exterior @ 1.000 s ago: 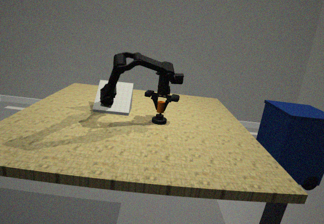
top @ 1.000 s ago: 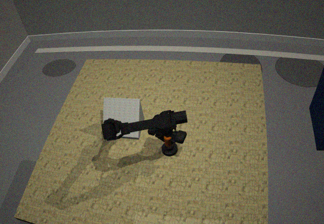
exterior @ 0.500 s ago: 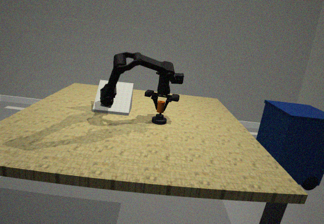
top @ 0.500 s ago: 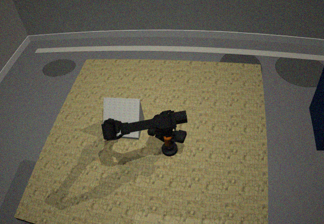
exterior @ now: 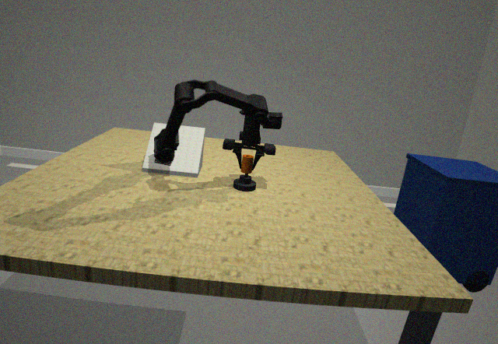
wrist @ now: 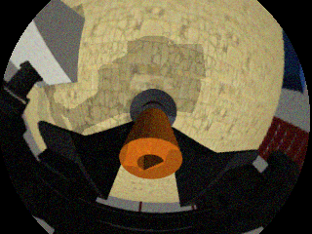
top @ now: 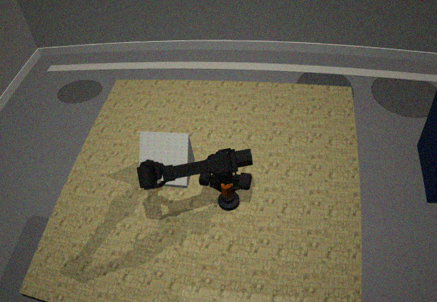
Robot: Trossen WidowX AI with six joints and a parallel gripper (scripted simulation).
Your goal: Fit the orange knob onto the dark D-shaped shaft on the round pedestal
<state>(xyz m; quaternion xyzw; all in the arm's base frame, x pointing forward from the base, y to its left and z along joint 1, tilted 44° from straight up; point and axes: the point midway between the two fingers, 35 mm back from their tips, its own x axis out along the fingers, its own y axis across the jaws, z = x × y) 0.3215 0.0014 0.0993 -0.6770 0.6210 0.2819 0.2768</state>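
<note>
My gripper tip is 2 cm below the orange knob. Round my gripper tip: round pedestal (4 cm below).
</note>
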